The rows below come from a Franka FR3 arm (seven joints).
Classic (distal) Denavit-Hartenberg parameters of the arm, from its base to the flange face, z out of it. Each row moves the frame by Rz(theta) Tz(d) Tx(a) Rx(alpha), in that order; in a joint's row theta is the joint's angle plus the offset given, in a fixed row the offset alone. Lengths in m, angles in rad.
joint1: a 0; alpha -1.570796; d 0.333; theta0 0
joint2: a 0; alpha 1.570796; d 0; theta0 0
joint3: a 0.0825; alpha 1.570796; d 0.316; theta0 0
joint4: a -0.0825; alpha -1.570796; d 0; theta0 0
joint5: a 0; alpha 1.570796; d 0.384; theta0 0
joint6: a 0.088; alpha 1.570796; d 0; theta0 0
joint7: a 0; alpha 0; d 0.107; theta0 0
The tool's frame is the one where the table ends.
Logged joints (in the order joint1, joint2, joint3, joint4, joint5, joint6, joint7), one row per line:
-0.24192 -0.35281 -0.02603 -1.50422 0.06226 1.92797 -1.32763
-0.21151 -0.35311 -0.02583 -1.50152 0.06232 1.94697 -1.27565
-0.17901 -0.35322 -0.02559 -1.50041 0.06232 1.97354 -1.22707
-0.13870 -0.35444 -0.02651 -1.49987 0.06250 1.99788 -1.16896
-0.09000 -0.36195 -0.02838 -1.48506 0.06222 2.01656 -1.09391
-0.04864 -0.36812 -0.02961 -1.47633 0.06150 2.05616 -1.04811
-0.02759 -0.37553 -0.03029 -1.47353 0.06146 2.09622 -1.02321
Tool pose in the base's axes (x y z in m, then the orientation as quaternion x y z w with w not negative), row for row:
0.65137 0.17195 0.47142 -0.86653 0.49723 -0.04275 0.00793
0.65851 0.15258 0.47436 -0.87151 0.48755 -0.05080 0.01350
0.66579 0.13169 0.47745 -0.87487 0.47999 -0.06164 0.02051
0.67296 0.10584 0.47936 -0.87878 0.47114 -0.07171 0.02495
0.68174 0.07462 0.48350 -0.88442 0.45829 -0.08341 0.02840
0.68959 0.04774 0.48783 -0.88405 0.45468 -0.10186 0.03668
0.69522 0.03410 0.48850 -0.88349 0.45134 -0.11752 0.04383
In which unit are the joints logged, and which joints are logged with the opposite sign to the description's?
The joints are logged in radians. Opposite sign: joint1, joint2, joint3, joint5, joint7.
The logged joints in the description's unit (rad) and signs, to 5 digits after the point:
0.24192 0.35281 0.02603 -1.50422 -0.06226 1.92797 1.32763
0.21151 0.35311 0.02583 -1.50152 -0.06232 1.94697 1.27565
0.17901 0.35322 0.02559 -1.50041 -0.06232 1.97354 1.22707
0.13870 0.35444 0.02651 -1.49987 -0.06250 1.99788 1.16896
0.09000 0.36195 0.02838 -1.48506 -0.06222 2.01656 1.09391
0.04864 0.36812 0.02961 -1.47633 -0.06150 2.05616 1.04811
0.02759 0.37553 0.03029 -1.47353 -0.06146 2.09622 1.02321

